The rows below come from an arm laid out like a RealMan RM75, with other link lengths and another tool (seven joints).
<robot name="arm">
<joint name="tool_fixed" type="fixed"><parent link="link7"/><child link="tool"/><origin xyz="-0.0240 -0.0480 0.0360" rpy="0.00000 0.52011 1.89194"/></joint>
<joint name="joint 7" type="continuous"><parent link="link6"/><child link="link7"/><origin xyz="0.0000 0.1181 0.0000" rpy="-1.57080 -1.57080 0.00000"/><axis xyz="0 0 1"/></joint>
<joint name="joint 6" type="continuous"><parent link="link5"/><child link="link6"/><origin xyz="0.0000 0.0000 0.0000" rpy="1.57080 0.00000 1.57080"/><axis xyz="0 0 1"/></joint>
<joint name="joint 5" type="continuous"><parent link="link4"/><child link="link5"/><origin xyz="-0.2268 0.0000 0.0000" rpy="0.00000 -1.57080 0.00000"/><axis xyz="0 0 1"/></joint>
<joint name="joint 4" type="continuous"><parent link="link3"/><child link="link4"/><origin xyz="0.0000 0.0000 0.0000" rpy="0.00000 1.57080 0.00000"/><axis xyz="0 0 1"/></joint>
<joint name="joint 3" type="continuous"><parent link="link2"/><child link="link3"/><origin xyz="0.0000 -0.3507 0.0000" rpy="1.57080 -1.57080 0.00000"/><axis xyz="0 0 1"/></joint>
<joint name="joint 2" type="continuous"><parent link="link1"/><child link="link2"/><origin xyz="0.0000 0.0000 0.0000" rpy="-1.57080 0.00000 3.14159"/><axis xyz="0 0 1"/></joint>
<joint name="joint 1" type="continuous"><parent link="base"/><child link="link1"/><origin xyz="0.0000 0.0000 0.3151" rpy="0.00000 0.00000 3.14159"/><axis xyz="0 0 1"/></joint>
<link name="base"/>
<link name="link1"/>
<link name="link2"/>
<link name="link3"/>
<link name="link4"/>
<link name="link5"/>
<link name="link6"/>
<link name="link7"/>
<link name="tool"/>
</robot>
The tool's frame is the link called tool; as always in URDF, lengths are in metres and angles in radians. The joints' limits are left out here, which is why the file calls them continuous.
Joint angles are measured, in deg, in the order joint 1, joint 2, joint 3, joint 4, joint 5, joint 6, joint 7. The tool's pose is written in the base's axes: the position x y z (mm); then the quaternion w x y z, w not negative. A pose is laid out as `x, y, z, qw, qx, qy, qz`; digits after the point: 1 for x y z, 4 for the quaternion.
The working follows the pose.
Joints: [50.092 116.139 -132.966 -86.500 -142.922 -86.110 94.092]
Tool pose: 127.7, 379.9, -99.0, 0.1105, -0.3928, 0.8918, -0.1953
Where each joint sits with the arm in this pose, in the base's axes (m; each line is computed from the numbers above, not from the rounded line before):
joint 1: 0.0000 0.0000 0.3151
joint 2: 0.0000 0.0000 0.3151
joint 3: 0.2020 0.2415 0.1606
joint 4: 0.2020 0.2415 0.1606
joint 5: 0.0393 0.3052 0.0160
joint 6: 0.0393 0.3052 0.0160
joint 7: 0.1143 0.3220 -0.0736
the tool: 0.1277 0.3799 -0.0990

